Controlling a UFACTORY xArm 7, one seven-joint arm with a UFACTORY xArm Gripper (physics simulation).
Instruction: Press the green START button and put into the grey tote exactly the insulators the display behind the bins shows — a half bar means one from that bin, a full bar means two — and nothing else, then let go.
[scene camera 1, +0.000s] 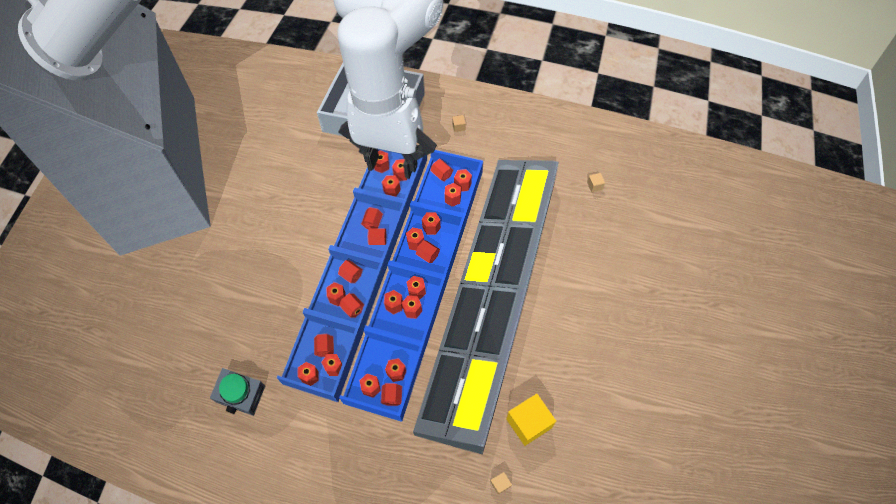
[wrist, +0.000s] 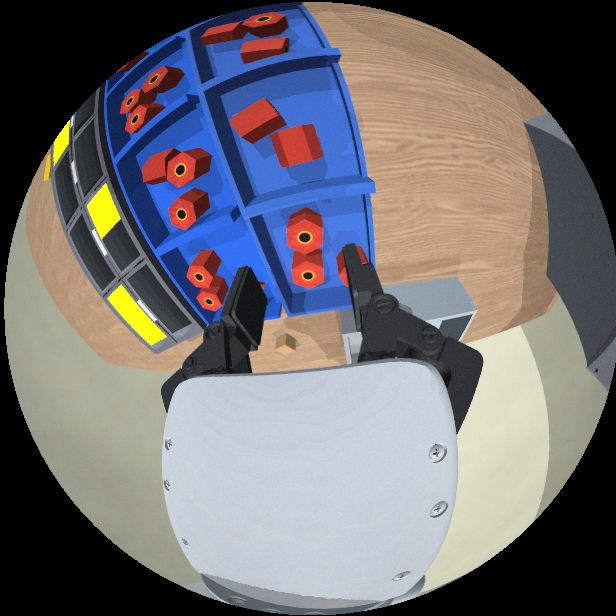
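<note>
Two blue bin rows (scene camera 1: 382, 275) hold red insulators in four compartments each. My gripper (scene camera 1: 391, 162) is open, low over the far compartment of the left row, where three insulators lie (wrist: 306, 252). One finger overlaps the rightmost insulator there; the other is over the wall between the rows. The grey display (scene camera 1: 488, 300) shows a full yellow bar at the far right (scene camera 1: 529, 194), a half bar (scene camera 1: 479, 266) in the second row left, and a full bar at the near right (scene camera 1: 474, 393). The grey tote (scene camera 1: 335, 106) is mostly hidden behind my arm. The green START button (scene camera 1: 233, 387) sits near left.
The grey robot pedestal (scene camera 1: 100, 125) stands at the left. A yellow cube (scene camera 1: 530, 418) lies by the display's near end. Small tan cubes lie at the far middle (scene camera 1: 459, 122), right of the display (scene camera 1: 595, 181) and at the near edge (scene camera 1: 500, 482).
</note>
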